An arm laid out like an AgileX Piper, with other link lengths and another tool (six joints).
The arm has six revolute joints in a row. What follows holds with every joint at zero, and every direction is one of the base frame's. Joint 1 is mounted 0.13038 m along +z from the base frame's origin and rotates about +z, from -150 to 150 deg. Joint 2 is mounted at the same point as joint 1 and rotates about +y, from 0 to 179.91 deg. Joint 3 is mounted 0.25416 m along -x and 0.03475 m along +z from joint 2 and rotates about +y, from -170 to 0 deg. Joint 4 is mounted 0.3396 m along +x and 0.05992 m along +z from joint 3 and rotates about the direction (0.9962, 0, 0.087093), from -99.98 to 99.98 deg. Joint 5 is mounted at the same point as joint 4 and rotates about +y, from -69.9 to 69.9 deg. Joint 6 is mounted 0.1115 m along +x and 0.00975 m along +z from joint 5 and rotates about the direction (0.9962, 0, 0.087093), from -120 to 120 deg. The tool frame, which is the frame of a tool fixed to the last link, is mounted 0.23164 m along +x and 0.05 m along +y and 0.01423 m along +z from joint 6; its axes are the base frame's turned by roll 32.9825, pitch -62.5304 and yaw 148.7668 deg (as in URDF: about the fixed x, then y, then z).
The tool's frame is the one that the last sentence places.
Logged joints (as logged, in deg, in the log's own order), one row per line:
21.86 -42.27 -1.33 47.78 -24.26 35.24
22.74 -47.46 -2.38 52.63 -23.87 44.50
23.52 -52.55 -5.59 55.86 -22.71 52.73
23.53 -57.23 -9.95 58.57 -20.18 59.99
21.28 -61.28 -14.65 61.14 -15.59 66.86
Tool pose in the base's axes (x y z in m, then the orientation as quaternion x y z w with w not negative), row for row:
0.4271 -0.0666 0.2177 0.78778 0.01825 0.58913 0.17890
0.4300 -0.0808 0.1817 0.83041 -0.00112 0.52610 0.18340
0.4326 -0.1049 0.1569 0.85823 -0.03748 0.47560 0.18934
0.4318 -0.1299 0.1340 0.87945 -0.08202 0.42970 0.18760
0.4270 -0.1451 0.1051 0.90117 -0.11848 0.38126 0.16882
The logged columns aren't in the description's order. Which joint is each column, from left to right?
Columns, left to right: joint 6, joint 3, joint 1, joint 5, joint 4, joint 2.
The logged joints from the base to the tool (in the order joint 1, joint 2, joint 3, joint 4, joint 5, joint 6), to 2 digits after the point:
-1.33 35.24 -42.27 -24.26 47.78 21.86
-2.38 44.50 -47.46 -23.87 52.63 22.74
-5.59 52.73 -52.55 -22.71 55.86 23.52
-9.95 59.99 -57.23 -20.18 58.57 23.53
-14.65 66.86 -61.28 -15.59 61.14 21.28

